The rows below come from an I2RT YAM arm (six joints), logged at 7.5 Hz.
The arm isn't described. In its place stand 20 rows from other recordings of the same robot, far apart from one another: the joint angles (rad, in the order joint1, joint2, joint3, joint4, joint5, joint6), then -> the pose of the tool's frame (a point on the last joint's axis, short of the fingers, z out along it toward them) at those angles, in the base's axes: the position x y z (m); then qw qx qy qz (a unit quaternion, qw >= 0).
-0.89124, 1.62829, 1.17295, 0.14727, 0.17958, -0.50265 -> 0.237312, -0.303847, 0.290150, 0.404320, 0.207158, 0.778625, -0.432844
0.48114, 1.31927, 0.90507, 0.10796, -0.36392, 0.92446 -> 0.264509, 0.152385, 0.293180, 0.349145, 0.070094, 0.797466, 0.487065
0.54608, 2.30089, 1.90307, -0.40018, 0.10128, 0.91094 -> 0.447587, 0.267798, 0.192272, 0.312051, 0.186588, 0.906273, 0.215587
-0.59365, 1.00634, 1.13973, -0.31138, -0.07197, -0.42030 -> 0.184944, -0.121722, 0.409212, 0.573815, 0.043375, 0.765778, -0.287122
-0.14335, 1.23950, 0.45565, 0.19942, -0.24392, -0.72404 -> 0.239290, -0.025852, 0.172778, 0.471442, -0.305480, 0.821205, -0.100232
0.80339, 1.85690, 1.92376, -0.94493, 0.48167, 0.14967 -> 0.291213, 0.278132, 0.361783, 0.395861, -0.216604, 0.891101, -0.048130
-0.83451, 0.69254, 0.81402, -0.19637, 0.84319, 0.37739 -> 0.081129, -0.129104, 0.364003, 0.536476, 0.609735, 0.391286, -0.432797
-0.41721, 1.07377, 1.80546, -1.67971, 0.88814, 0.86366 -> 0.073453, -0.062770, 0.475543, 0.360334, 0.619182, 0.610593, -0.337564
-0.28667, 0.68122, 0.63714, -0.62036, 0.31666, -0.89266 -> 0.138076, -0.052260, 0.262409, 0.280510, -0.199019, 0.867970, -0.358237
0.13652, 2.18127, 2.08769, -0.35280, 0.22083, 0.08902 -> 0.515186, 0.062903, 0.319719, 0.536936, 0.038751, 0.842086, -0.033018
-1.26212, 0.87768, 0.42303, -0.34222, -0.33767, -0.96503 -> 0.063787, -0.161221, 0.185955, 0.303853, 0.072393, 0.912224, -0.265105
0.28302, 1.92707, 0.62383, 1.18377, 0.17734, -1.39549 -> 0.331089, 0.089749, 0.127507, 0.526398, -0.515221, 0.541485, -0.405273
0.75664, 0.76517, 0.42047, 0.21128, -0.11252, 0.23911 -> 0.134578, 0.132549, 0.255496, 0.557341, -0.228083, 0.716987, 0.351112
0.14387, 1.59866, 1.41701, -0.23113, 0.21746, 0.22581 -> 0.375976, 0.046707, 0.348521, 0.551390, 0.093410, 0.828933, 0.010693
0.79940, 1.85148, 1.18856, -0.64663, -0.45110, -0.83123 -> 0.233257, 0.262145, 0.161244, 0.130466, -0.723432, 0.641375, 0.219689
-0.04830, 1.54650, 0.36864, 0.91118, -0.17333, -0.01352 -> 0.268019, -0.006808, 0.145328, 0.606384, -0.038747, 0.792647, 0.050082
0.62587, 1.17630, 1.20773, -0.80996, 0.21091, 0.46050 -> 0.198059, 0.133963, 0.348483, 0.378674, -0.035296, 0.917655, 0.115195
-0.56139, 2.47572, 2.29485, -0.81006, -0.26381, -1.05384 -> 0.461024, -0.278966, 0.200882, 0.286973, -0.268009, 0.912123, -0.117682
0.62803, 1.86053, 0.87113, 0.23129, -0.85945, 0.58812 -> 0.267960, 0.227892, 0.127846, 0.076279, -0.181300, 0.831604, 0.519371
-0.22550, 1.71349, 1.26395, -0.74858, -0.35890, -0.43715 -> 0.337458, -0.064584, 0.222428, 0.229429, -0.135014, 0.958007, 0.106562
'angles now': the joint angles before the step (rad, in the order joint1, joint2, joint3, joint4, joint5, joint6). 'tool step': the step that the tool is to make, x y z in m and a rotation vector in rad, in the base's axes. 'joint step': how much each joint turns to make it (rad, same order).
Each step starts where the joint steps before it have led.
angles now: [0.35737, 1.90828, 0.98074, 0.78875, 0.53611, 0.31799]
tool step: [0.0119, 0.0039, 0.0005, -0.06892, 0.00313, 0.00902]
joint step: [-0.00135, 0.03999, 0.05551, -0.00438, -0.00185, -0.07476]
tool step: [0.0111, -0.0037, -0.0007, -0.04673, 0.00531, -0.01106]
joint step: [-0.01721, 0.03189, 0.04242, -0.00627, -0.00082, -0.04945]
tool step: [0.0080, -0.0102, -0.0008, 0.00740, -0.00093, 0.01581]
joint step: [-0.03184, 0.01481, 0.01781, -0.00026, -0.04812, 0.00100]
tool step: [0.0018, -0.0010, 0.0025, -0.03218, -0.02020, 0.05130]
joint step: [-0.00746, 0.00259, 0.00076, 0.03257, -0.05458, -0.04762]
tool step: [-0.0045, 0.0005, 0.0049, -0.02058, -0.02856, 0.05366]
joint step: [0.00030, -0.01881, -0.02270, 0.03879, -0.05119, -0.03469]
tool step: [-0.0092, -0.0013, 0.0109, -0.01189, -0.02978, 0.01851]
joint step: [0.00229, -0.04742, -0.03400, 0.01961, -0.01543, -0.02232]
